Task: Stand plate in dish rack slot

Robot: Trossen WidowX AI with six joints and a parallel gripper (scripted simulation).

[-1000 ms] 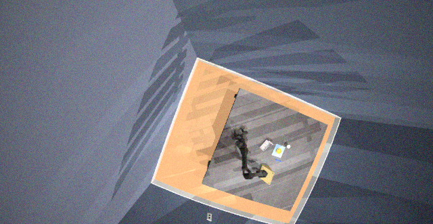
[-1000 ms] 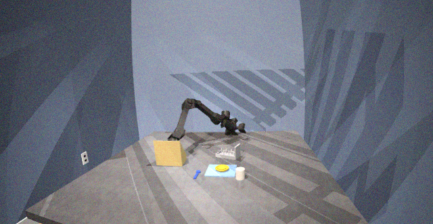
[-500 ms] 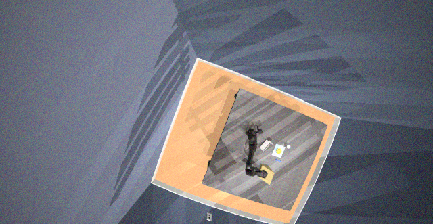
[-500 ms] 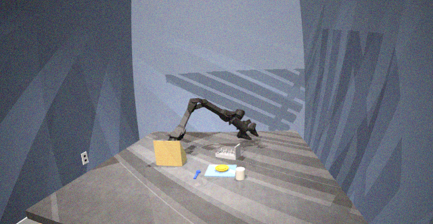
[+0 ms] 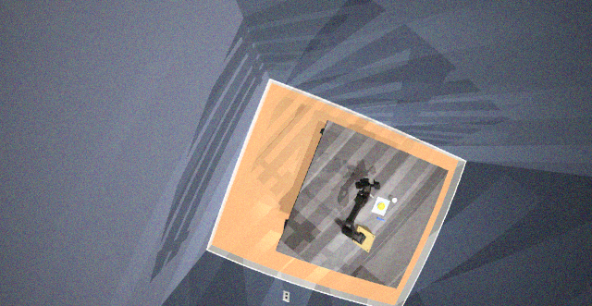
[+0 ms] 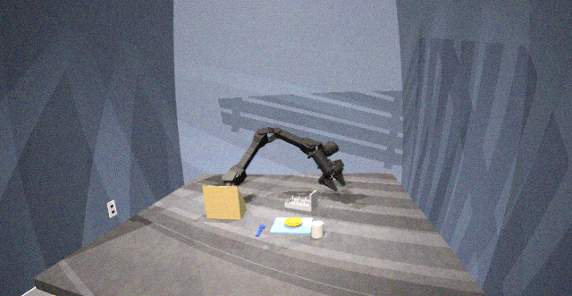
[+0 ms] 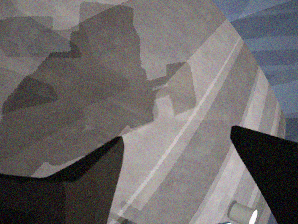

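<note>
My gripper tip is now 180 mm past the yellow plate, 250 mm to the left of it and 60 mm above it. Round my gripper tip: blue spoon 300 mm behind, 310 mm to the right, 70 mm below; dish rack 180 mm behind, 50 mm to the right, 50 mm below; white cup 80 mm behind, 320 mm to the right, 50 mm below.
</note>
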